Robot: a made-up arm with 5 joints.
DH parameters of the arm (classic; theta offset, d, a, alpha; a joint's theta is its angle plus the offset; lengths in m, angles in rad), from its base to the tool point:
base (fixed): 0 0 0 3.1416
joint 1: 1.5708 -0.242 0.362 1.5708
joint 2: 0 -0.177 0.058 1.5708
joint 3: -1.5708 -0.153 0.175 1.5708
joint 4: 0 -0.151 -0.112 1.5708
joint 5: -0.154 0 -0.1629 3.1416
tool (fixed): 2.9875 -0.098 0 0
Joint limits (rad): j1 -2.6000..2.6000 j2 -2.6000..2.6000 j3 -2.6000..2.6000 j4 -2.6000..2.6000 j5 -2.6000..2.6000
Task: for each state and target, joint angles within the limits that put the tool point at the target. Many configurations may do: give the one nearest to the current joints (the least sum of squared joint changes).
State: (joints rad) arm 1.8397 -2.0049 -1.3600 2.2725 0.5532
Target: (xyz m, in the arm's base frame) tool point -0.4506 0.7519 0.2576
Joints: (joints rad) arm 1.7861 -2.2095 -0.9165 2.5676 0.8204
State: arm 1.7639 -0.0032 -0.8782 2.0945 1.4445
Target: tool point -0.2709 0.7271 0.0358
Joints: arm 1.8220 -0.1021 -0.7374 2.1953 1.5204
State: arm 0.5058 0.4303 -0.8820 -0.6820 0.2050
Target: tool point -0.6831 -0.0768 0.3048
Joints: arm 0.9775 -0.2054 -0.7715 -1.0362 0.7293
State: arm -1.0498 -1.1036 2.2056 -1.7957 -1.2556
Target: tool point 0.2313 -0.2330 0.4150
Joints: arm -1.0202 -1.4756 2.2509 -1.9209 -0.9164
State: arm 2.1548 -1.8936 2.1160 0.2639 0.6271
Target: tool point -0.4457 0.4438 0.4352
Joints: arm 2.3921 -2.3367 1.8660 0.3139 0.6074
